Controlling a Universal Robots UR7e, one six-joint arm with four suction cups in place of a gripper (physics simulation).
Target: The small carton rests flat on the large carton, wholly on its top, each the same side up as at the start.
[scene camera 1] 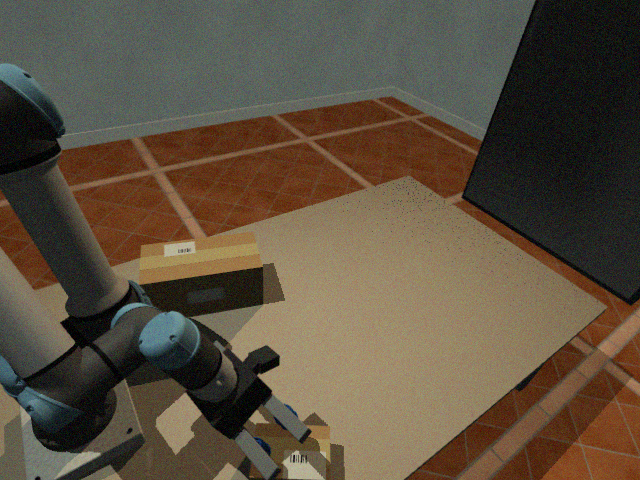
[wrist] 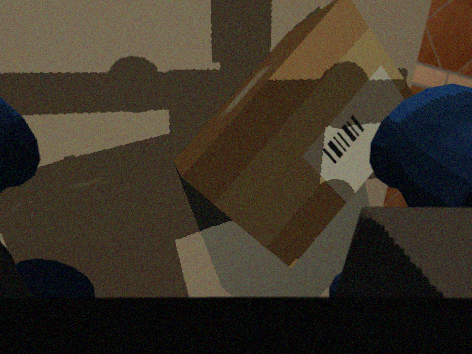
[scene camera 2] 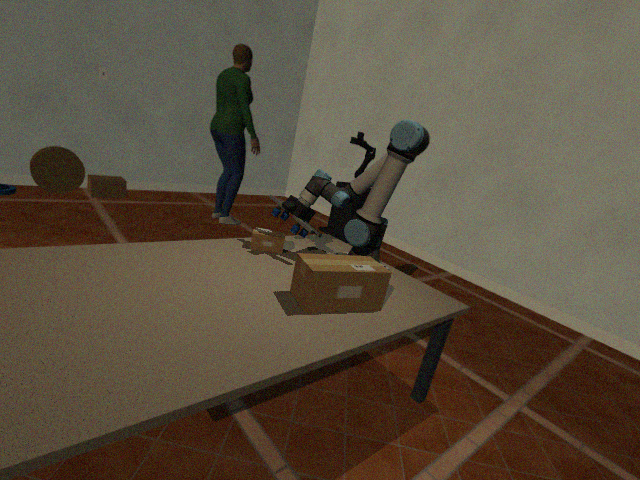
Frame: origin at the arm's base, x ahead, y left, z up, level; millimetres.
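Seen in the pictures: end effector, tool point: [wrist: 210, 226] [scene camera 2: 287, 225].
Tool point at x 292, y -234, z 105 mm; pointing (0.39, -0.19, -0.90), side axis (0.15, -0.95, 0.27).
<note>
Offsets run from my tool point to a thing's top centre. Level surfaces: height alone.
The small carton @(41 mm ahead, 77 mm right, 60 mm down) [scene camera 1: 297, 446] [scene camera 2: 267, 242] [wrist: 270, 170] stands on the table, label side up, turned askew in the wrist view. The large carton @(68 mm ahead, 451 mm left, 13 mm up) [scene camera 1: 201, 271] [scene camera 2: 341, 289] stands apart from it on the table, with its taped, labelled top up. My suction gripper [scene camera 1: 274, 429] [scene camera 2: 290, 221] is tilted and hangs above and beside the small carton. The scene camera 2 view shows a gap between its blue cups and the carton; it holds nothing, so it is open. In the scene camera 1 view the gripper's bars hide part of the small carton. The large carton does not show in the wrist view.
The table @(137 mm down) [scene camera 1: 403, 310] [scene camera 2: 155, 320] bears both cartons. The arm's base plate [scene camera 1: 111, 452] is left of the small carton in the scene camera 1 view. A dark panel [scene camera 1: 558, 155] rises beyond the table. A person [scene camera 2: 231, 103], a box [scene camera 2: 107, 186] and a round object [scene camera 2: 56, 168] are in the background.
</note>
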